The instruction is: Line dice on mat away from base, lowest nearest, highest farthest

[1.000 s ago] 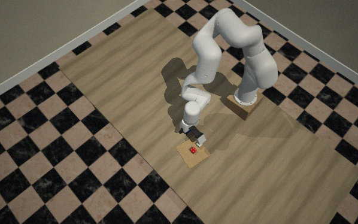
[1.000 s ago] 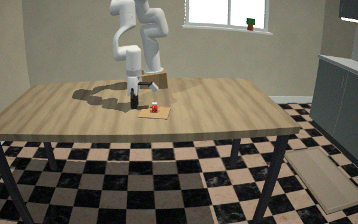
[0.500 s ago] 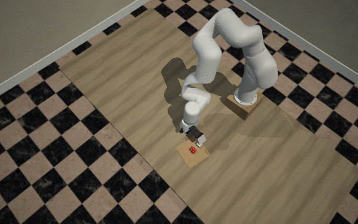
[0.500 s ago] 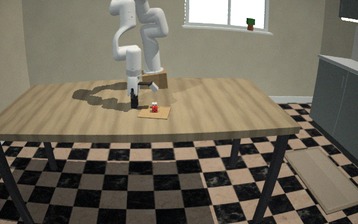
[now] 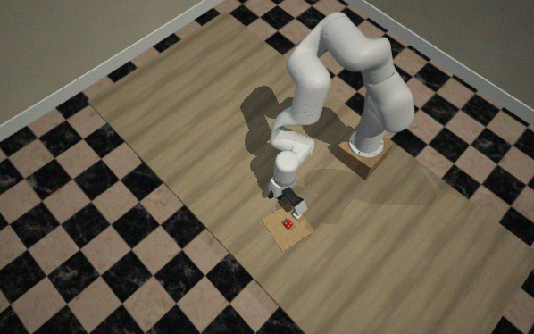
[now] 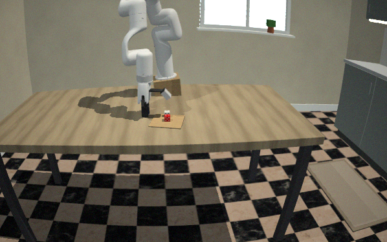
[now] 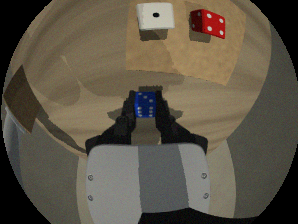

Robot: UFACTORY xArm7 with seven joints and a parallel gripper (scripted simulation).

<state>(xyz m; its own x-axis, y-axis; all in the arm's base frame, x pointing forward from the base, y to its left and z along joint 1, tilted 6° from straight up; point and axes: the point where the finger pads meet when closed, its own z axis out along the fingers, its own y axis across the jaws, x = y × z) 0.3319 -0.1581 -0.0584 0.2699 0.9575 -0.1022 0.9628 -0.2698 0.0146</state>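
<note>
Right now my hand is 8 cm short of the red die, 9 cm to the right of it and 1 cm above it. Round my hand: blue die (1 cm below); then white die (3 cm ahead, 10 cm to the left, 1 cm below); then tan mat (8 cm ahead, 9 cm to the left, 2 cm below).
</note>
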